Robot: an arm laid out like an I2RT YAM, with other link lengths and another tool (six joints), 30 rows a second.
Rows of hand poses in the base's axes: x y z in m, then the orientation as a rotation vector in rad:
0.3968, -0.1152, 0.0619, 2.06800, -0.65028, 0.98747
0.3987, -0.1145, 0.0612, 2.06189, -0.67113, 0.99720
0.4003, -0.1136, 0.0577, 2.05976, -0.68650, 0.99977
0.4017, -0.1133, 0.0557, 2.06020, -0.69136, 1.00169
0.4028, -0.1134, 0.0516, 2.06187, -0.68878, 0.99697
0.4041, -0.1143, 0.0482, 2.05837, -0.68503, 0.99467
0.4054, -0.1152, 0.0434, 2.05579, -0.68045, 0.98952
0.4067, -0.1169, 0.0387, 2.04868, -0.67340, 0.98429
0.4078, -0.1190, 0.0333, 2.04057, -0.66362, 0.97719
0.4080, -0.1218, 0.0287, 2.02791, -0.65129, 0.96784
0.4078, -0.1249, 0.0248, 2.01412, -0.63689, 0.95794
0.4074, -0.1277, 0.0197, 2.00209, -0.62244, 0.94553
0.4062, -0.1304, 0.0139, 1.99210, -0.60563, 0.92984
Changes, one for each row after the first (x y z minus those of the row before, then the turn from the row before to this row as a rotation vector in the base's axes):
0.0019, 0.0007, -0.0007, 0.00537, -0.01485, -0.01016
0.0016, 0.0009, -0.0035, 0.00573, -0.00738, -0.00823
0.0014, 0.0003, -0.0020, 0.00279, -0.00298, -0.00162
0.0011, -0.0001, -0.0041, -0.00011, 0.00445, 0.00023
0.0013, -0.0009, -0.0034, -0.00477, 0.00249, -0.00055
0.0013, -0.0009, -0.0048, -0.00455, 0.00492, -0.00084
0.0013, -0.0017, -0.0047, -0.00943, 0.00527, -0.00162
0.0011, -0.0021, -0.0054, -0.01163, 0.00744, -0.00135
0.0002, -0.0028, -0.0046, -0.01668, 0.00938, -0.00294
-0.0002, -0.0031, -0.0039, -0.01859, 0.01039, -0.00250
-0.0004, -0.0028, -0.0051, -0.01725, 0.01247, -0.00271
-0.0012, -0.0027, -0.0058, -0.01672, 0.01601, -0.00188

